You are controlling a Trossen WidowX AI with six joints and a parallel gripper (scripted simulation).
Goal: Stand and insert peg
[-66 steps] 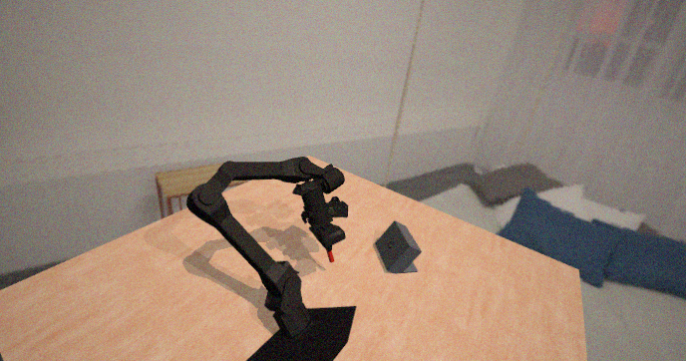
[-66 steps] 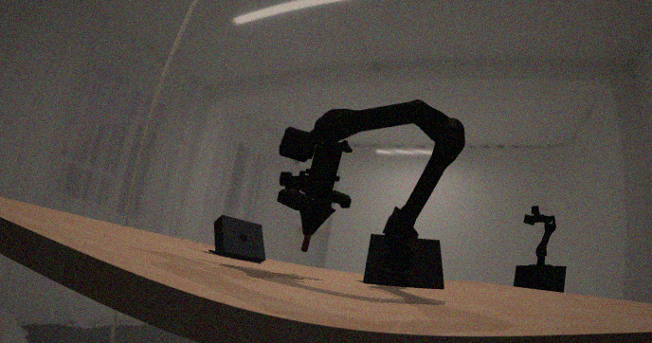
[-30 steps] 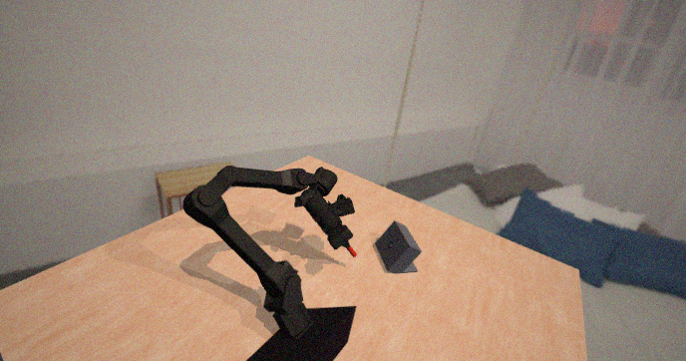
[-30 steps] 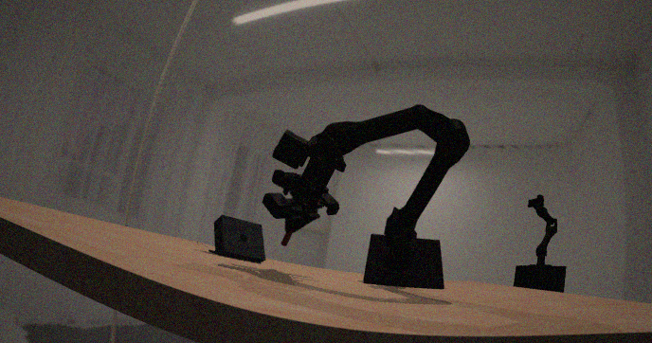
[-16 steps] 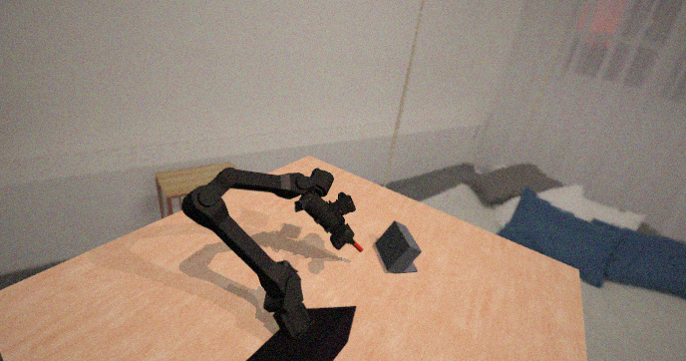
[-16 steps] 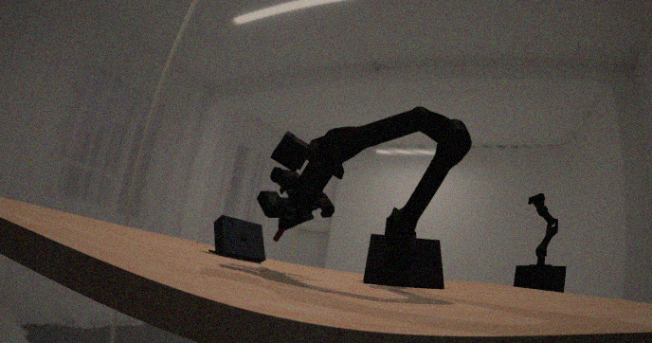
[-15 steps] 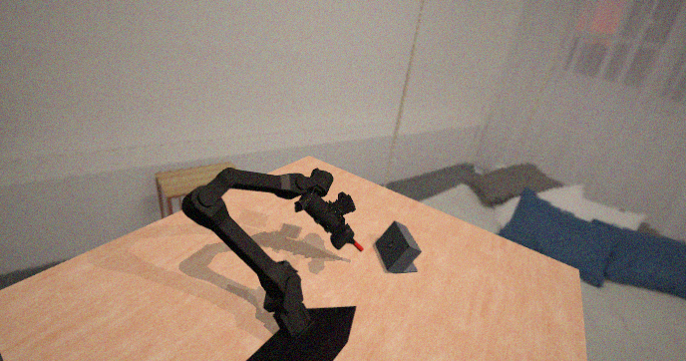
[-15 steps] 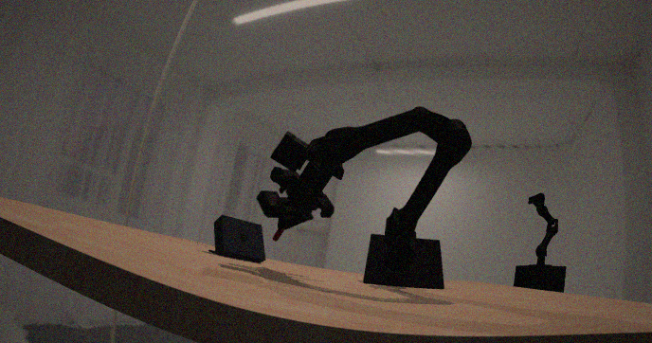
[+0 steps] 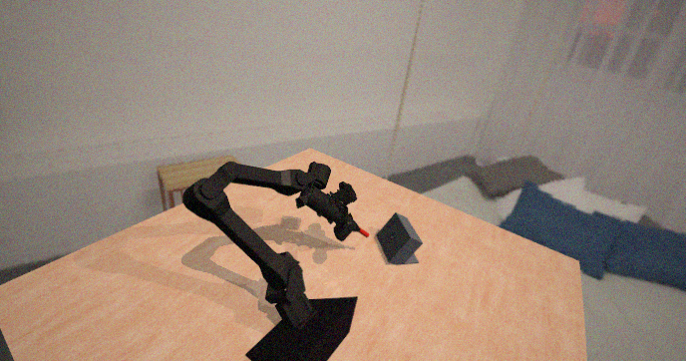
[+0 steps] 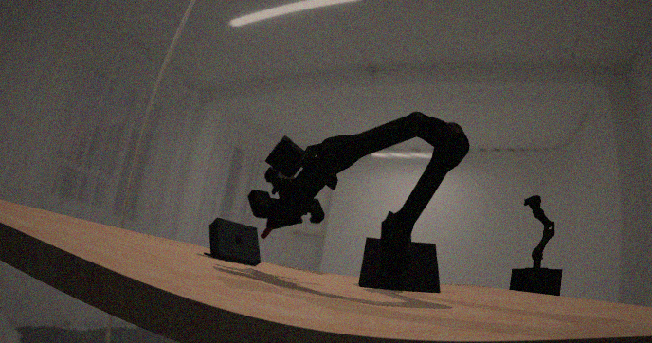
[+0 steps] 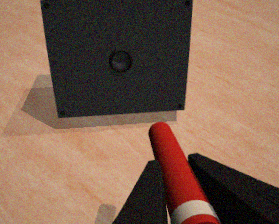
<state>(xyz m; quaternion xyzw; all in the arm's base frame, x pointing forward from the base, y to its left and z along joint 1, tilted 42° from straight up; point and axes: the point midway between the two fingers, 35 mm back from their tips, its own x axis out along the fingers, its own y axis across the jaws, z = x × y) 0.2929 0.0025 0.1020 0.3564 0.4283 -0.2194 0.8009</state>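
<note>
Right now my gripper tip is 12 cm short of the sloped panel, 9 cm to the left of it and 6 cm above it. Also, from my gripper tip: red peg: 1 cm behind, 1 cm to the left, 1 cm above.
</note>
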